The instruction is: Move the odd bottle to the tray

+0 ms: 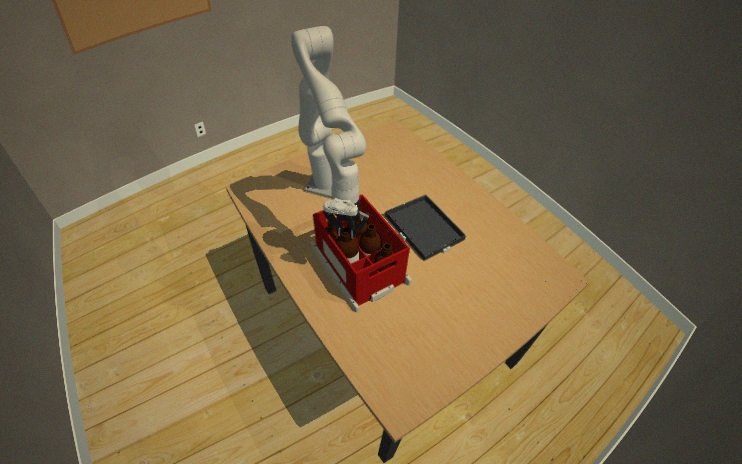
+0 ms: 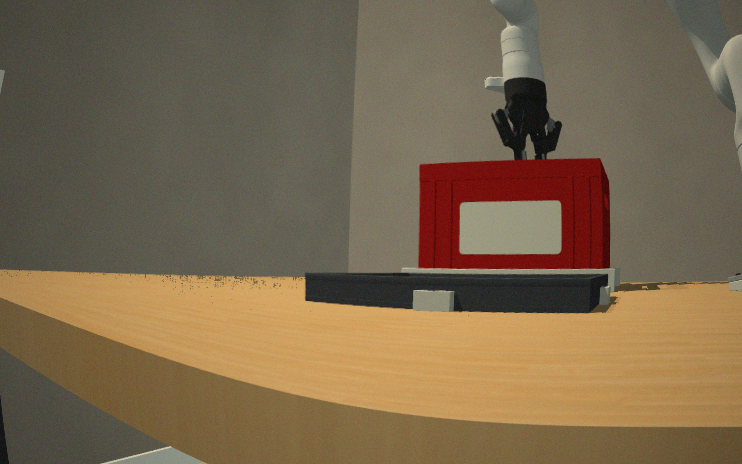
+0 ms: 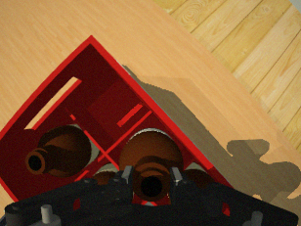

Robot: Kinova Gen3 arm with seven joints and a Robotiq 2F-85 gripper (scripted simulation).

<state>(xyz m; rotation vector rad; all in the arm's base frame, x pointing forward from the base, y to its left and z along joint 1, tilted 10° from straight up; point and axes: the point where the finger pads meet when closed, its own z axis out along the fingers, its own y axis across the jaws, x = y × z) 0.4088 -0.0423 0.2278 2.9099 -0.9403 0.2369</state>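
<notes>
My gripper is now 10 mm past the red crate, 40 mm to the right of it and 110 mm above it. Also, from my hand: dark grey tray: 80 mm behind, 330 mm to the left, 180 mm below; glass bottle: 70 mm ahead, 100 mm to the left, 110 mm below.
</notes>
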